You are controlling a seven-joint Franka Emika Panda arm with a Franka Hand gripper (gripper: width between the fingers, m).
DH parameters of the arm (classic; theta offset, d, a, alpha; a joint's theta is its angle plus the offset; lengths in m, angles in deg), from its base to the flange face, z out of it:
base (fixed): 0 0 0 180
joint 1: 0 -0.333 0 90
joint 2: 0 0 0 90
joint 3: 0 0.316 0.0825 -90
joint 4: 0 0 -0.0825 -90
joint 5: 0 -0.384 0 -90
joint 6: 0 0 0.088 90
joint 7: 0 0.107 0 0
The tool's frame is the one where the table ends.
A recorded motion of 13 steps. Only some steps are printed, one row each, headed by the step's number.
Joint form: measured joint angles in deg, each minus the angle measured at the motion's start. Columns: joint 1, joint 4, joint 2, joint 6, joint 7, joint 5, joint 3.
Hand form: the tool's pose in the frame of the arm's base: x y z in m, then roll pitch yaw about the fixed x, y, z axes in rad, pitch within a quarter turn. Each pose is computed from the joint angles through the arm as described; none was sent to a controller.
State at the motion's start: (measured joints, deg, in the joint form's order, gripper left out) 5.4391 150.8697 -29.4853 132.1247 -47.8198 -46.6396 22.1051
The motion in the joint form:
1: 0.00 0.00 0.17 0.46 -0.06 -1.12 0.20
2: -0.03 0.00 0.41 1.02 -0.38 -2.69 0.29
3: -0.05 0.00 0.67 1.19 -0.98 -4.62 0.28
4: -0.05 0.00 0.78 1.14 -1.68 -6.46 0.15
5: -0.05 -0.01 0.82 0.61 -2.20 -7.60 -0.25
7: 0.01 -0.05 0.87 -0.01 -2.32 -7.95 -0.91
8: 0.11 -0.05 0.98 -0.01 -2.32 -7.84 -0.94
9: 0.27 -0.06 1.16 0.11 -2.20 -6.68 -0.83
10: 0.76 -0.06 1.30 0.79 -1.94 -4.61 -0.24
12: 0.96 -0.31 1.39 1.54 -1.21 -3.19 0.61
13: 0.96 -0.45 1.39 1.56 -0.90 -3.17 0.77
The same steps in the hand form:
1: 0.3810 0.1283 0.4183 -2.8384 -0.4149 0.5159
2: 0.3821 0.1288 0.4177 -2.8219 -0.4275 0.4962
3: 0.3828 0.1291 0.4166 -2.7964 -0.4389 0.4748
4: 0.3833 0.1288 0.4163 -2.7711 -0.4504 0.4551
5: 0.3835 0.1272 0.4161 -2.7481 -0.4548 0.4407
7: 0.3842 0.1235 0.4163 -2.7310 -0.4535 0.4266
8: 0.3846 0.1226 0.4156 -2.7314 -0.4515 0.4256
9: 0.3851 0.1218 0.4143 -2.7488 -0.4436 0.4403
10: 0.3861 0.1208 0.4131 -2.7890 -0.4344 0.4678
12: 0.3870 0.1244 0.4142 -2.8199 -0.4299 0.4872
13: 0.3872 0.1257 0.4152 -2.8199 -0.4299 0.4855

